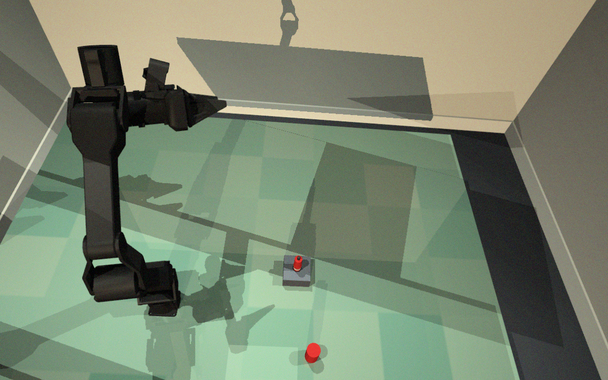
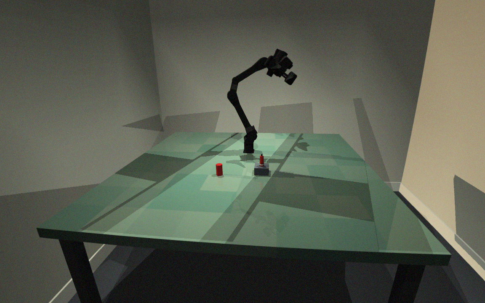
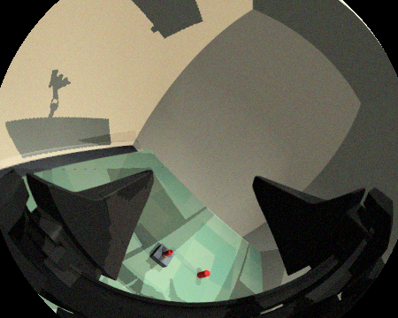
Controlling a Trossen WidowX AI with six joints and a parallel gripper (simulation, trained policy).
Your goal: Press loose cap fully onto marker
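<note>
Now: the red cap 44 cm below my gripper tip, 32 cm to the right of it and 21 cm ahead of it. Round my gripper tip: holder block 45 cm below, 17 cm ahead, 12 cm to the right; red marker 40 cm below, 17 cm ahead, 12 cm to the right.
</note>
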